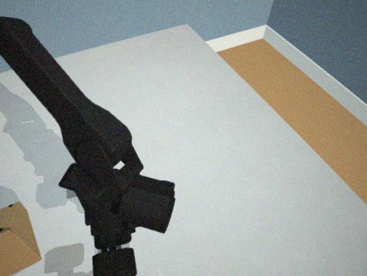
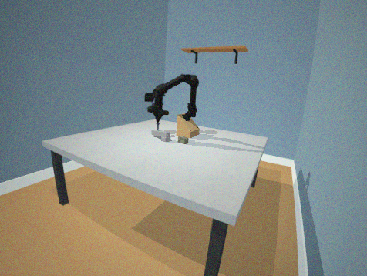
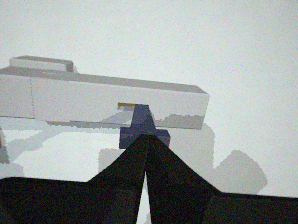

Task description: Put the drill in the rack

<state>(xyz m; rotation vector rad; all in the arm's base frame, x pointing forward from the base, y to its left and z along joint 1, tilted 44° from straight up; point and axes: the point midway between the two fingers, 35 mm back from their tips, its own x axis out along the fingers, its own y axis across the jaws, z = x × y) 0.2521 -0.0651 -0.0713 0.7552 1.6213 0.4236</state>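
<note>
My gripper tip is 3 cm above the dark blue key. From my gripper tip the other things lie so: rack: 22 cm to the left, 10 cm below, 2 cm behind; grey block: 8 cm below, 4 cm to the left, 1 cm ahead; drill: 7 cm below, 6 cm to the left, 1 cm ahead.
</note>
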